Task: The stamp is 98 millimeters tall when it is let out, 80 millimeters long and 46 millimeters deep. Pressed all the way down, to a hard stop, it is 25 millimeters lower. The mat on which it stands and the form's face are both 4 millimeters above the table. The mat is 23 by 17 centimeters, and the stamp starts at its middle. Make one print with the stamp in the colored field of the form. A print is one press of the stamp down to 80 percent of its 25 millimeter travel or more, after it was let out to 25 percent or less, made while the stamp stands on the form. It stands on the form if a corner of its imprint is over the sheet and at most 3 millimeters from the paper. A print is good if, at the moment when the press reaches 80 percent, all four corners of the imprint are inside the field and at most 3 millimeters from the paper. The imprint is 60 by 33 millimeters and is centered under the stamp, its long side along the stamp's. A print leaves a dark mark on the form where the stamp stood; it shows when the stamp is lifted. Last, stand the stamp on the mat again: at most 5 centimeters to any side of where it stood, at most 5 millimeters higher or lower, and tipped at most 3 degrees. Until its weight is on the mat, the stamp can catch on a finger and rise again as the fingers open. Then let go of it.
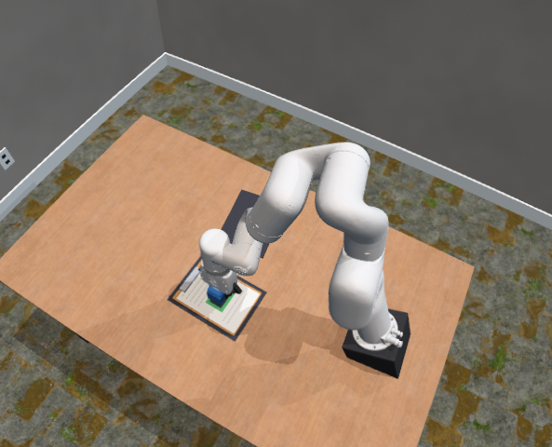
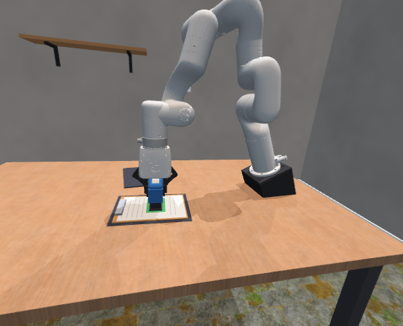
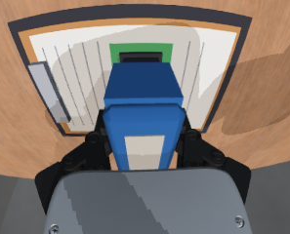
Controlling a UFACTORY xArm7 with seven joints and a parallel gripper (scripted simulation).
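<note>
My gripper is now 60 mm above the form, 20 mm short of it and 10 mm to the right of it. Also, from my hand: dark mat 260 mm to the right, 100 mm ahead, 60 mm below; then blue stamp 10 mm below; then black stamp base 40 mm below.
</note>
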